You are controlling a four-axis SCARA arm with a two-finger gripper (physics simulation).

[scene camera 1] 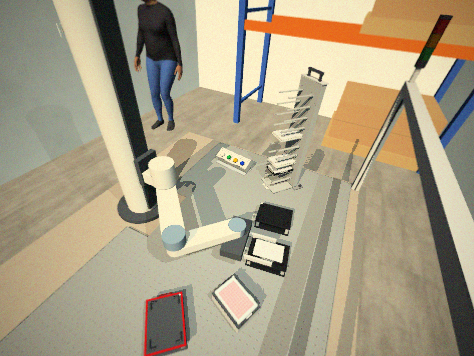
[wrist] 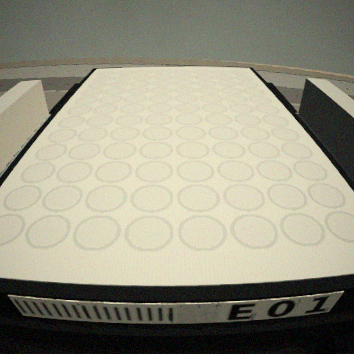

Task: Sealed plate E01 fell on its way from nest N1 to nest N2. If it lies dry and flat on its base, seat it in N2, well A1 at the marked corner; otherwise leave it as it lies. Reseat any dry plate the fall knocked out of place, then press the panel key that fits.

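Frame: origin at the arm's base, x left, y ahead, z down, level; millimetres.
Seen in the pictures: gripper, fingertip midpoint: [scene camera 1: 273, 252] [wrist: 173, 98]; arm's base at its link origin: [scene camera 1: 144, 204].
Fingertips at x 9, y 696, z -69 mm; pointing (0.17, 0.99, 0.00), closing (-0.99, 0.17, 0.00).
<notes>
Pixels of each thing's middle, then the offset from my fingertips to it. "spot": a spot on its surface instead.
- Sealed plate E01 at the middle of its body: [wrist: 173, 133] [scene camera 1: 268, 251] dx -4, dy -22, dz +4 mm
- nearer black nest at a spot on its surface: [scene camera 1: 280, 270] spot: dx -54, dy +48, dz +14 mm
- plate with a pink top, body centre: [scene camera 1: 235, 298] dx -238, dy -57, dz -11 mm
- button panel at the middle of its body: [scene camera 1: 234, 160] dx +513, dy -440, dz +14 mm
- black block at the middle of its body: [scene camera 1: 274, 217] dx +196, dy -63, dz +25 mm
- dark pad with a red border, surface spot: [scene camera 1: 167, 322] spot: dx -395, dy -224, dz +16 mm
- signal tower at the middle of its body: [scene camera 1: 433, 40] dx +696, dy +289, dz -707 mm
Sealed plate E01 [scene camera 1: 270, 252] [wrist: 175, 160] has a white top with faint well rings. Its front label, with bars and E01, reads upright in the wrist view. It lies level over the nearer black nest [scene camera 1: 280, 270]; whether it touches the nest is hidden. My gripper [scene camera 1: 262, 249] [wrist: 173, 98] is shut on plate E01, with a pale finger on the left and a dark one on the right in the wrist view. The marked corner cannot be made out. A plate with a pink top [scene camera 1: 236, 299] sits askew nearer the camera. The button panel [scene camera 1: 241, 166] stands at the back.
Another black block [scene camera 1: 274, 217] stands just behind the plate. A dark pad with a red border [scene camera 1: 167, 322] lies at the front. A tall rack [scene camera 1: 311, 107] holding plates stands at the back right. A signal tower [scene camera 1: 433, 42] is at the right; a person [scene camera 1: 159, 37] stands back left.
</notes>
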